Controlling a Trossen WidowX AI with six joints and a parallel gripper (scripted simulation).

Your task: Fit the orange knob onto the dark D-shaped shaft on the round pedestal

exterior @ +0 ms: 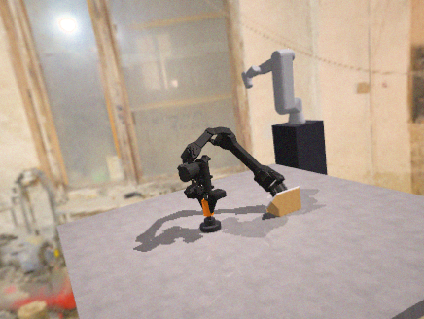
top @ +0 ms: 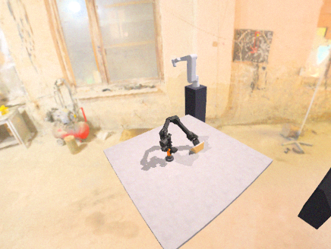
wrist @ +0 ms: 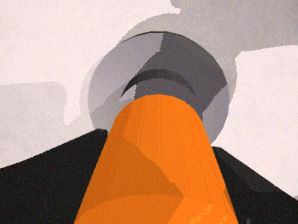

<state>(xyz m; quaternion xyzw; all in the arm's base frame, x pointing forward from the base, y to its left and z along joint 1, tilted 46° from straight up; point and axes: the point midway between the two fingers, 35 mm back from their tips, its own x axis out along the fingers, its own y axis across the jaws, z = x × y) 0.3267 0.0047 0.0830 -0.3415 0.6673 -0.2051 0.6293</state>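
My gripper tip is 2 cm below the orange knob. The rest, counted from my gripper tip: pedestal: 4 cm below.
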